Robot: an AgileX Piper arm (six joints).
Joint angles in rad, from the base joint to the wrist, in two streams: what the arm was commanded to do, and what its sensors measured. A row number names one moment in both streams.
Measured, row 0:
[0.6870 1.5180 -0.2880 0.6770 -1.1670 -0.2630]
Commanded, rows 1 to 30:
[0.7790 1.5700 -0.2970 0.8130 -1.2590 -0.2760]
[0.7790 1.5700 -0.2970 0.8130 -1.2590 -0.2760]
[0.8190 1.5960 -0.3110 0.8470 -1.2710 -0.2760]
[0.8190 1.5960 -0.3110 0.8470 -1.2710 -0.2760]
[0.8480 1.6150 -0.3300 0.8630 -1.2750 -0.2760]
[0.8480 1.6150 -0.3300 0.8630 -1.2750 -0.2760]
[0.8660 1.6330 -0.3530 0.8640 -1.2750 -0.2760]
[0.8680 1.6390 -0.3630 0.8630 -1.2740 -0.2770]
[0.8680 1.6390 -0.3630 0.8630 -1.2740 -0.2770]
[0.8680 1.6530 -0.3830 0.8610 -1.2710 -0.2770]
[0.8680 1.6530 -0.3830 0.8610 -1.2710 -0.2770]
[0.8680 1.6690 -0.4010 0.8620 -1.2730 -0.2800]
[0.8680 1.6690 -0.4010 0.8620 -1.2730 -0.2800]
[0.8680 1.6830 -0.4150 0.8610 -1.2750 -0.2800]
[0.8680 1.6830 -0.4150 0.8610 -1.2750 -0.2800]
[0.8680 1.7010 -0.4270 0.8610 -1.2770 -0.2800]
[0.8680 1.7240 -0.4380 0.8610 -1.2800 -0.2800]
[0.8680 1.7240 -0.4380 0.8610 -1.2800 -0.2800]
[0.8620 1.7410 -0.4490 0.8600 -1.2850 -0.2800]
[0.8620 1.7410 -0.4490 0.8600 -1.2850 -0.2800]
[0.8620 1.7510 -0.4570 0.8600 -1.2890 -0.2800]
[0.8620 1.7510 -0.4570 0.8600 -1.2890 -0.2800]
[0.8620 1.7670 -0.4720 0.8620 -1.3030 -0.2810]
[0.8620 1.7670 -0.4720 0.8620 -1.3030 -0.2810]
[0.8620 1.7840 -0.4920 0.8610 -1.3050 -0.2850]
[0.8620 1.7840 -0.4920 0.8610 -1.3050 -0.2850]
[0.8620 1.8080 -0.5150 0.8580 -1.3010 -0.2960]
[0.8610 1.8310 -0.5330 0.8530 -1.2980 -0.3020]
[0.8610 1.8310 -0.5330 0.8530 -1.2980 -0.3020]
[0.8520 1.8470 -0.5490 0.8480 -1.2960 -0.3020]
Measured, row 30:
[0.8650 1.8270 -0.5250 0.8630 -1.2060 -0.2820]
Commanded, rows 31 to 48:
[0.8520 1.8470 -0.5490 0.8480 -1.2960 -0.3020]
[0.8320 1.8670 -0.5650 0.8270 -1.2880 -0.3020]
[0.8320 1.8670 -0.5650 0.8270 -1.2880 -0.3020]
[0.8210 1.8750 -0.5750 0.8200 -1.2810 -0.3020]
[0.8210 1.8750 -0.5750 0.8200 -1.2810 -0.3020]
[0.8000 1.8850 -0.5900 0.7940 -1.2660 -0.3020]
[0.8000 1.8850 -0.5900 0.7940 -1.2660 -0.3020]
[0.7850 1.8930 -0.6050 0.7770 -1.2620 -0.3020]
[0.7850 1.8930 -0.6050 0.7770 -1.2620 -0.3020]
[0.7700 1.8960 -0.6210 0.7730 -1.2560 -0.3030]
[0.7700 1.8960 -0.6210 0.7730 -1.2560 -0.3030]
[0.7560 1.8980 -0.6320 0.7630 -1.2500 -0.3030]
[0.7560 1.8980 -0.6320 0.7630 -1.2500 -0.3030]
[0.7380 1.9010 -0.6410 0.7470 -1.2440 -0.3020]
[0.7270 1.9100 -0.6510 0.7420 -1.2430 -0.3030]
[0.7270 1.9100 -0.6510 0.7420 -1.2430 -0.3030]
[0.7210 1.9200 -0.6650 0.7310 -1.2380 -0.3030]
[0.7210 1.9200 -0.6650 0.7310 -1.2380 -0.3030]
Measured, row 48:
[0.7340 1.9050 -0.6450 0.7600 -1.2060 -0.2910]
